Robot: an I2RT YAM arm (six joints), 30 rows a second.
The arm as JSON. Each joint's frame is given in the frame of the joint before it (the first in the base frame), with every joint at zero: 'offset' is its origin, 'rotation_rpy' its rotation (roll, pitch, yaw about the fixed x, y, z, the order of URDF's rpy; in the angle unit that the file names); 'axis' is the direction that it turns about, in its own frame. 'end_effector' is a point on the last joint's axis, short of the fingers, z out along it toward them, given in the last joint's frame.
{
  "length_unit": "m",
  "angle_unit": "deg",
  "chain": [
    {
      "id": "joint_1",
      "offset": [
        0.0,
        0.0,
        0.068
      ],
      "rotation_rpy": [
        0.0,
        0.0,
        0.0
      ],
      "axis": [
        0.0,
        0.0,
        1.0
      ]
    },
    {
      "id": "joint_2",
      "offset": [
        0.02,
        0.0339,
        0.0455
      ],
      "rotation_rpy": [
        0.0,
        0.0,
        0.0
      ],
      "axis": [
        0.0,
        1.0,
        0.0
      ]
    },
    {
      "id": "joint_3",
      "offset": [
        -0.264,
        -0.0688,
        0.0
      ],
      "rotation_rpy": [
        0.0,
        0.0,
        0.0
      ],
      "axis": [
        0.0,
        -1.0,
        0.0
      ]
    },
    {
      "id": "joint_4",
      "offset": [
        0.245,
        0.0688,
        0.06
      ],
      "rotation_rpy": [
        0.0,
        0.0,
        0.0
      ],
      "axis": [
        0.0,
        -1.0,
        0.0
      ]
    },
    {
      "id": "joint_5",
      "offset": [
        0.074,
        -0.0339,
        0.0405
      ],
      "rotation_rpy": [
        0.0,
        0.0,
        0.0
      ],
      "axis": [
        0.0,
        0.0,
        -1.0
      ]
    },
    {
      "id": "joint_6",
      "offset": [
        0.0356,
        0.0,
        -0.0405
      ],
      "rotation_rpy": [
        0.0,
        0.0,
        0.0
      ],
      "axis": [
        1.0,
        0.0,
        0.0
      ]
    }
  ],
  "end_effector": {
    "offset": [
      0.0,
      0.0,
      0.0
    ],
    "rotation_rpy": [
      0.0,
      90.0,
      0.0
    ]
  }
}
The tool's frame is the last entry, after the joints.
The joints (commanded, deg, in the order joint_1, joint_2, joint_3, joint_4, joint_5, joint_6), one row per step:
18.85, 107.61, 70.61, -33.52, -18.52, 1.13
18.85, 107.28, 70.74, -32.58, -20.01, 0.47
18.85, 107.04, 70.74, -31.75, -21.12, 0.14
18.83, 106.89, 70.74, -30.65, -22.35, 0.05
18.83, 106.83, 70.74, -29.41, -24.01, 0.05
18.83, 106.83, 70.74, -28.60, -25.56, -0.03
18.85, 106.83, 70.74, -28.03, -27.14, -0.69
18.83, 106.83, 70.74, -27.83, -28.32, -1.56
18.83, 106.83, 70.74, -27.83, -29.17, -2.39
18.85, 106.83, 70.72, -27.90, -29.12, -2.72
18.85, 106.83, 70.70, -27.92, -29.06, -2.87
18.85, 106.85, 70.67, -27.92, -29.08, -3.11
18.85, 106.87, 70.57, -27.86, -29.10, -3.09
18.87, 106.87, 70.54, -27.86, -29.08, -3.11
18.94, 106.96, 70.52, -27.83, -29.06, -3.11
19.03, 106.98, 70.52, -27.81, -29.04, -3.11
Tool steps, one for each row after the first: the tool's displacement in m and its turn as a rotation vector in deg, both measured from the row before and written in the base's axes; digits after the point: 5 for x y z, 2 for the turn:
0.00133, 0.00138, 0.00351, 1.64, -1.15, 1.10
0.00086, 0.00098, 0.00226, 1.25, -0.82, 0.69
0.00137, 0.00108, 0.00197, 1.46, -0.86, 0.53
0.00148, 0.00151, 0.00167, 1.86, -0.74, 0.67
0.00085, 0.00121, 0.00100, 1.57, -0.35, 0.72
0.00039, 0.00120, 0.00085, 1.39, -0.44, 1.24
0.00001, 0.00055, 0.00047, 0.88, -0.34, 1.19
-0.00026, 0.00040, 0.00023, 0.55, -0.23, 1.03
-0.00021, 0.00004, -0.00017, -0.14, -0.12, 0.26
-0.00008, -0.00006, -0.00013, -0.09, -0.07, 0.09
-0.00008, -0.00002, -0.00026, -0.05, -0.09, 0.20
-0.00021, -0.00006, -0.00056, 0.00, 0.07, -0.01
-0.00014, 0.00008, -0.00015, -0.03, 0.01, 0.03
-0.00009, 0.00044, -0.00064, -0.04, 0.07, 0.06
-0.00016, 0.00056, -0.00011, -0.02, -0.01, 0.08

